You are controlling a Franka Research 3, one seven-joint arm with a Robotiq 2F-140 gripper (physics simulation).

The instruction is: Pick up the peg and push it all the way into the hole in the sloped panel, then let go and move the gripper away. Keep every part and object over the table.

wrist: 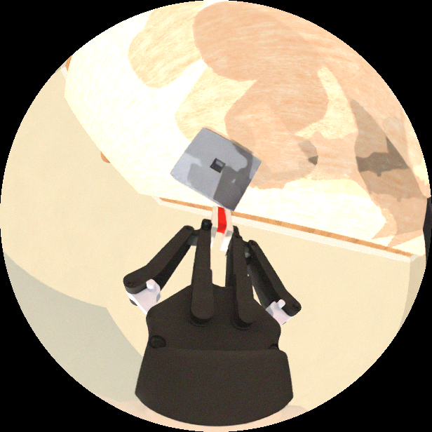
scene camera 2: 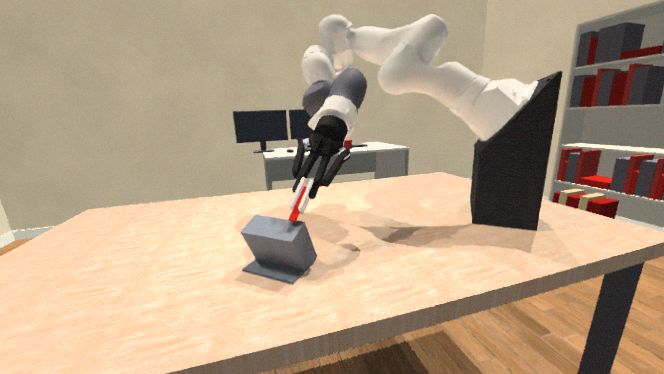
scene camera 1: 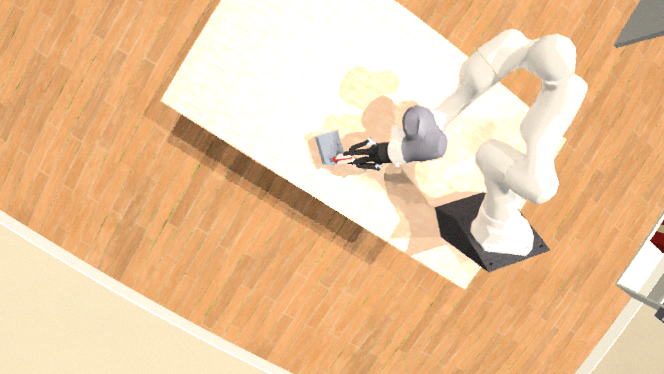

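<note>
The peg [scene camera 1: 343, 159] [scene camera 2: 298, 204] [wrist: 221, 220], white with a red stripe, is held tilted between the fingertips of my gripper [scene camera 1: 352, 158] [scene camera 2: 305, 189] [wrist: 219, 216], which is shut on it. The grey sloped panel [scene camera 1: 328, 144] [scene camera 2: 282, 247] [wrist: 197, 162] stands on the table. Its small square hole [wrist: 217, 164] shows near the middle of its face in the wrist view, with no peg in it. The peg's free end is at the panel's edge, to one side of the hole. Whether it touches the panel I cannot tell.
The table [scene camera 1: 260, 65] [scene camera 2: 125, 300] reaches past the panel, with one long edge [scene camera 1: 280, 182] fairly near it. The arm's black base [scene camera 1: 460, 225] [scene camera 2: 510, 170] stands at the other end. A desk with monitors [scene camera 2: 260, 126] and a bookshelf [scene camera 2: 570, 120] are beyond the table.
</note>
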